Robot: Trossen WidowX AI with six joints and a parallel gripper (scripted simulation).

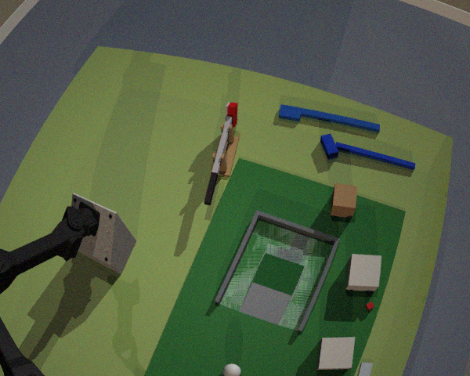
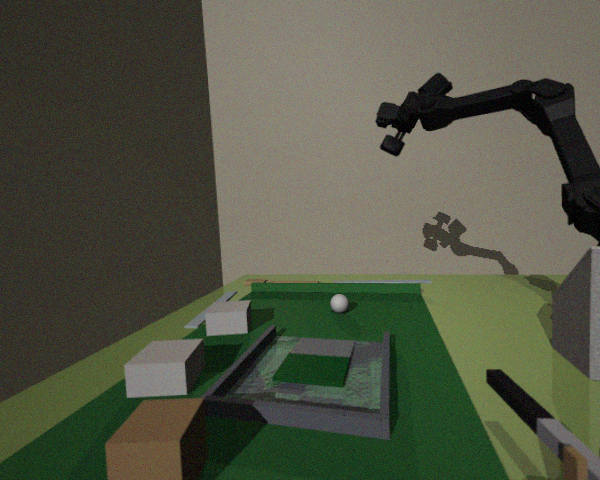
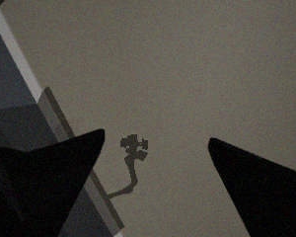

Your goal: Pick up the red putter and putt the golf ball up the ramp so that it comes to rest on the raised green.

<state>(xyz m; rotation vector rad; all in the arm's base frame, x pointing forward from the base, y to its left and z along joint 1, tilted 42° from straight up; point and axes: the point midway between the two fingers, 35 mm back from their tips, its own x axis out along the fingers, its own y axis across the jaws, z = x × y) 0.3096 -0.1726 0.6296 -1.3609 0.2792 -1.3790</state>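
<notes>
The red putter lies 92 cm to the left of my gripper tip, 41 cm below it and 18 cm behind it. Also, from my gripper tip: white golf ball 44 cm below, 43 cm to the left, 11 cm ahead; small red cube 72 cm to the left, 46 cm below, 33 cm ahead; brown block 94 cm to the left, 43 cm below, 15 cm ahead.
</notes>
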